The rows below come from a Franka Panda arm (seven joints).
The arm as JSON. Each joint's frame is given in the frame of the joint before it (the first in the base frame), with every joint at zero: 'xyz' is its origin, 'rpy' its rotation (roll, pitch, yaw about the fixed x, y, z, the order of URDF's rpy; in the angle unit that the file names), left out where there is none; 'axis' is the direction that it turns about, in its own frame. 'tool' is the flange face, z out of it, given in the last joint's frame.
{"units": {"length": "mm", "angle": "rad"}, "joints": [
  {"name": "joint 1", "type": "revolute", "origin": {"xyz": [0.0, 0.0, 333.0]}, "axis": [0.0, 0.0, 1.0]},
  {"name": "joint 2", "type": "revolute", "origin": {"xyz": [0.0, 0.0, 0.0], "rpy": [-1.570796, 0.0, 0.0]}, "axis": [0.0, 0.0, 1.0]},
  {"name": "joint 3", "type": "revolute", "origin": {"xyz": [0.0, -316.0, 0.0], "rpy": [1.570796, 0.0, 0.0]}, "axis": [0.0, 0.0, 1.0]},
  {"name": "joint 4", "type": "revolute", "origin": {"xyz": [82.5, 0.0, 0.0], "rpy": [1.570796, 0.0, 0.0]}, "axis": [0.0, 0.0, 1.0]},
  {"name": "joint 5", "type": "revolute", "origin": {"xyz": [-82.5, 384.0, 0.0], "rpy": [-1.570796, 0.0, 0.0]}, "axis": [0.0, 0.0, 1.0]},
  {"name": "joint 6", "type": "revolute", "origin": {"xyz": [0.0, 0.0, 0.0], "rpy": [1.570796, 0.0, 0.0]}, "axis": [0.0, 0.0, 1.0]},
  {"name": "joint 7", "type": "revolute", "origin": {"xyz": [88.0, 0.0, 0.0], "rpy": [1.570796, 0.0, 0.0]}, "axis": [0.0, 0.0, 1.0]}
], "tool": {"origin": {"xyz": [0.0, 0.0, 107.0]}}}
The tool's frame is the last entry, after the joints.
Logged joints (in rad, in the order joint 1, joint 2, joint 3, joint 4, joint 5, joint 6, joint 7), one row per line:
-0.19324 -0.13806 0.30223 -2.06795 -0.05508 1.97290 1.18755
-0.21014 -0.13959 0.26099 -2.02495 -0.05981 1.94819 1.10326
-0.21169 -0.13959 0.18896 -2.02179 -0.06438 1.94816 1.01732
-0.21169 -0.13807 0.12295 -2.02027 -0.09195 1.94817 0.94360
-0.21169 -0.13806 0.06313 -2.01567 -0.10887 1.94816 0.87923
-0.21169 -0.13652 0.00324 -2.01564 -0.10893 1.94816 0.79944
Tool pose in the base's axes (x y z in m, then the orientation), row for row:
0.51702 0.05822 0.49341 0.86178 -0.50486 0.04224 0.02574
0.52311 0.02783 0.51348 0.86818 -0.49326 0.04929 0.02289
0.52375 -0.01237 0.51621 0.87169 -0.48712 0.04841 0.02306
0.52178 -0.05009 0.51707 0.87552 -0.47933 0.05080 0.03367
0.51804 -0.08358 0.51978 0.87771 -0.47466 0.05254 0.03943
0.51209 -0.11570 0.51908 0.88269 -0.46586 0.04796 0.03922
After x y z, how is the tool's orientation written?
As a quaternion, x y z w.
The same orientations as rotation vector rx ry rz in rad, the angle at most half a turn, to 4 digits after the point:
2.6639 -1.5606 0.1306
2.6884 -1.5274 0.1526
2.6990 -1.5083 0.1499
2.6931 -1.4744 0.1563
2.6903 -1.4549 0.1610
2.7059 -1.4281 0.1470

